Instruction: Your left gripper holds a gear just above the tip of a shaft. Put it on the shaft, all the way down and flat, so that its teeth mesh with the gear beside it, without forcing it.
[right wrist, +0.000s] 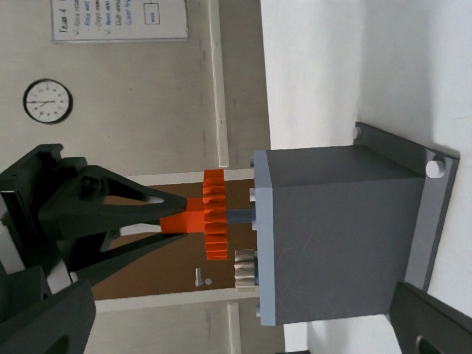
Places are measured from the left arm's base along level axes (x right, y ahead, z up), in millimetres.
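Pixels of known places: left gripper, fingertip midpoint: (187, 216); right gripper, fingertip midpoint: (242, 295).
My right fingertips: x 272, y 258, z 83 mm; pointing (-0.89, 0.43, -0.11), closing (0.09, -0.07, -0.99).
Behind a point stands the place of what it marks.
The view is turned, with up toward the left. My left gripper (187, 216) @[z 109, x 144, y 272 mm] is shut on the hub of an orange gear (215, 215) @[z 89, x 171, y 274 mm]. The gear looks about parallel to the top plate. The blue-grey shaft (240, 216) @[z 71, x 150, y 270 mm] runs from the box up to the gear's lower face; its tip is hidden, so how far it sits in the bore cannot be told. The small metal gear (245, 270) @[z 69, x 145, y 229 mm] sits beside the shaft, nearer the plate, with a small height gap to the orange gear. My right gripper (242, 295) @[z 83, x 272, y 258 mm] is open and empty; its fingers show at the lower left and lower right.
The dark grey box (345, 240) @[z 9, x 183, y 253 mm] has a light blue-grey top plate (267, 300) @[z 58, x 166, y 214 mm] and stands on a bolted base flange (431, 225) @[z -36, x 199, y 261 mm] on the white table (320, 65) @[z -40, x 40, y 421 mm]. Screw heads stand up from the top plate. A wall with a clock (48, 101) and a whiteboard (120, 25) is behind.
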